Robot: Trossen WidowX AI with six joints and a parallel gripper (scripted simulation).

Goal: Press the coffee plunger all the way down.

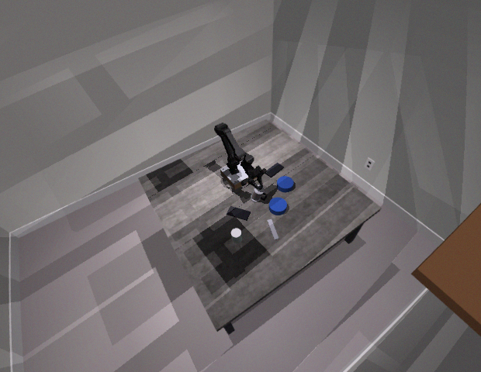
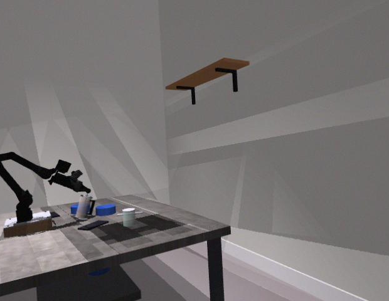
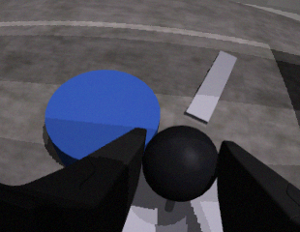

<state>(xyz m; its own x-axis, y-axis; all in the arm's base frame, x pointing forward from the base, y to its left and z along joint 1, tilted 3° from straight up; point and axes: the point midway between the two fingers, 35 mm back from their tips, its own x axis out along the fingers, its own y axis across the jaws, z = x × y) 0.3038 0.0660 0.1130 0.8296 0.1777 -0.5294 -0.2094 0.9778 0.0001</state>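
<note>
Now: the coffee press 20 mm behind my gripper tip and 80 mm below it.
</note>
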